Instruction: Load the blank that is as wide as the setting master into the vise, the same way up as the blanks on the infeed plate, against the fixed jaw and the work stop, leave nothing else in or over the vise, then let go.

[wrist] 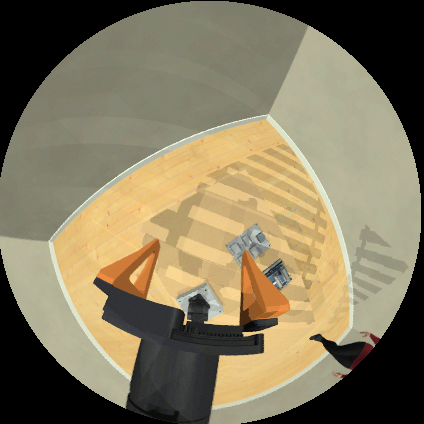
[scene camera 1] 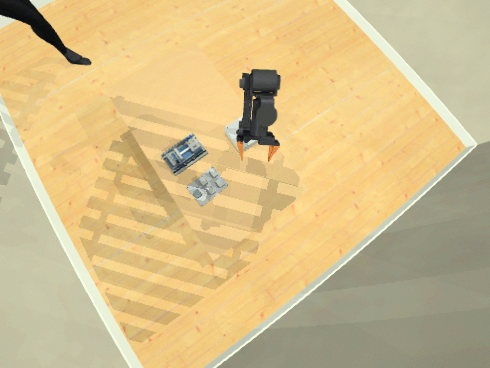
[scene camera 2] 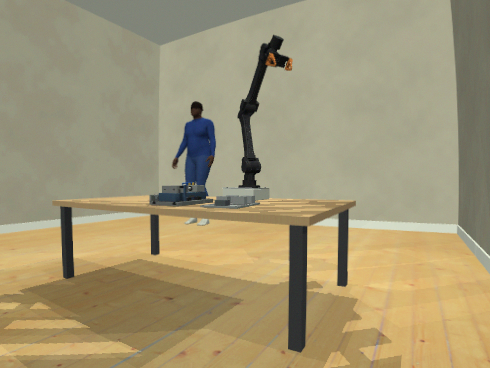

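Pixels of known places: gripper, between the fingertips: [wrist: 199,248] [scene camera 1: 255,160] [scene camera 2: 283,67]; arm's base, origin of its link: [wrist: 198,302] [scene camera 2: 249,187].
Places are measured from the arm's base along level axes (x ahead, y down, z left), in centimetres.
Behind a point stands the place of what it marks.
Observation:
My gripper [scene camera 1: 256,161] @[y -63.8, x 25.4, z 30.9 cm] [scene camera 2: 280,64] @[y -63.8, x 25.4, z 30.9 cm] [wrist: 199,248] @[y -63.8, x 25.4, z 30.9 cm] is open and empty, high above the table on the raised arm. The blue and grey vise [scene camera 1: 184,154] @[y 1.4, x 44.2, z -17.7 cm] [scene camera 2: 181,195] @[y 2.7, x 52.6, z -14.1 cm] [wrist: 278,275] @[y 1.6, x 50.6, z -18.4 cm] stands on the table, partly behind a finger in the wrist view. A light grey part lies across its middle in scene camera 1; I cannot tell whether it is a jaw or a loose piece. The infeed plate [scene camera 1: 203,202] @[y 6.6, x 56.4, z 18.2 cm] beside the vise carries several grey blanks [scene camera 1: 220,182] @[y 3.0, x 37.4, z 15.6 cm] [scene camera 2: 242,200] @[y 4.7, x 48.0, z 17.2 cm] [wrist: 235,247] @[y 3.1, x 38.0, z 15.7 cm] and a darker block [scene camera 1: 197,193] @[y 4.2, x 55.3, z 10.7 cm] [scene camera 2: 222,202] @[y 5.1, x 57.6, z 11.8 cm] [wrist: 261,237] @[y 4.2, x 55.7, z 10.1 cm]. Their widths and the setting master cannot be told apart at this size.
The arm's pale base plate [scene camera 1: 232,134] @[y -0.2, x 7.2, z -6.1 cm] [scene camera 2: 260,193] @[y 3.5, x 1.7, z 8.2 cm] [wrist: 214,300] @[y -0.2, x 8.7, z -3.9 cm] is on the wooden table [scene camera 2: 270,214] @[y 7.5, x 75.1, z 40.4 cm], near the vise and the infeed plate. A person in blue [scene camera 2: 199,137] stands behind the table. A person in dark trousers [scene camera 1: 42,30] [wrist: 345,352] shows at the room's edge.

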